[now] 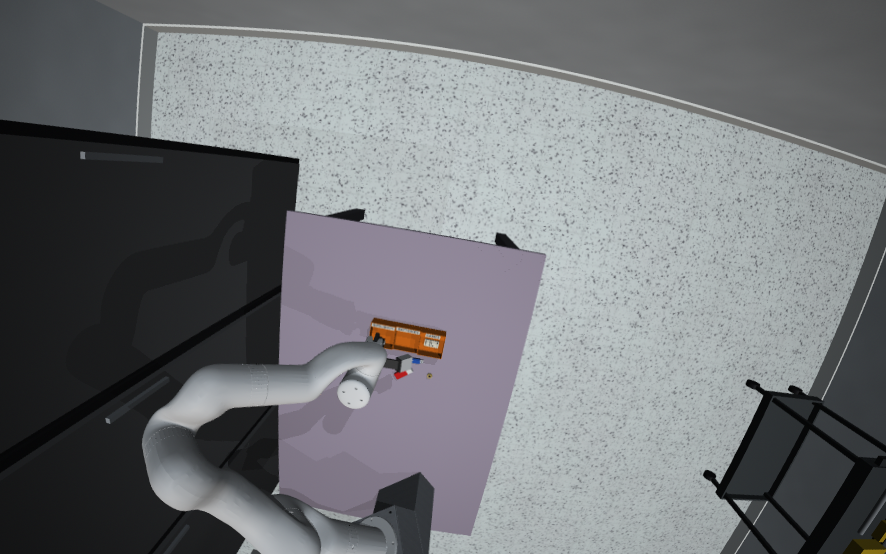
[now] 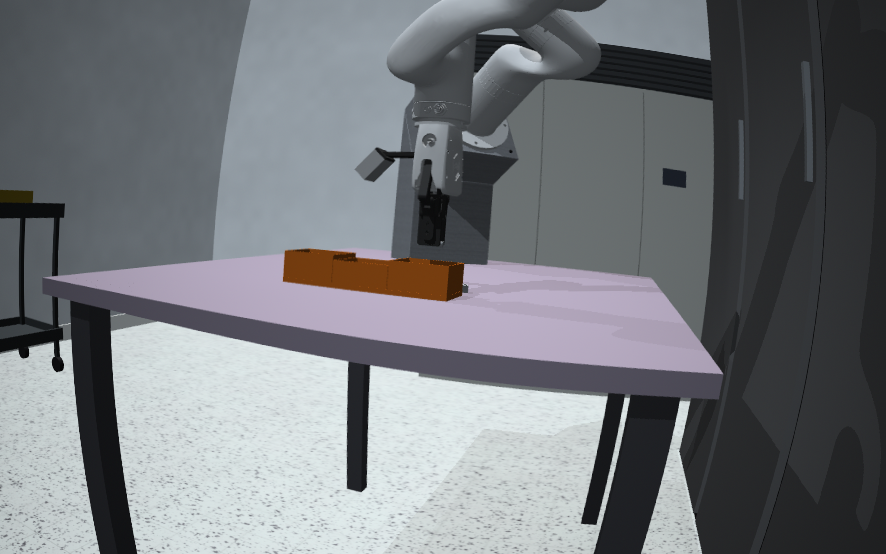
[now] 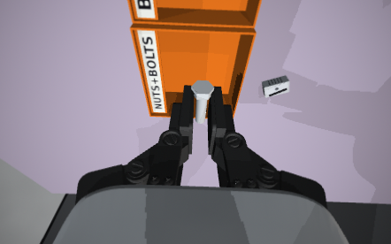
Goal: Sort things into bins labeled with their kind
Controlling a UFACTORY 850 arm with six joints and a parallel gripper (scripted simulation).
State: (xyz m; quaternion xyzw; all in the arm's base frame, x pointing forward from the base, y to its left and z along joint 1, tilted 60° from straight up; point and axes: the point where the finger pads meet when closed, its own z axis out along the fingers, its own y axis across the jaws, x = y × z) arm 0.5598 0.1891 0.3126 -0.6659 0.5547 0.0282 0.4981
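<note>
The brass nut is 220 mm to the right of my hand, 80 mm below it and 30 mm behind it. Also, from my hand: grey ridged part (90 mm behind, 80 mm below, 10 mm to the right); grey bolt (20 mm below, 10 mm to the right); orange bins (70 mm to the right, 70 mm below, 40 mm ahead).
</note>
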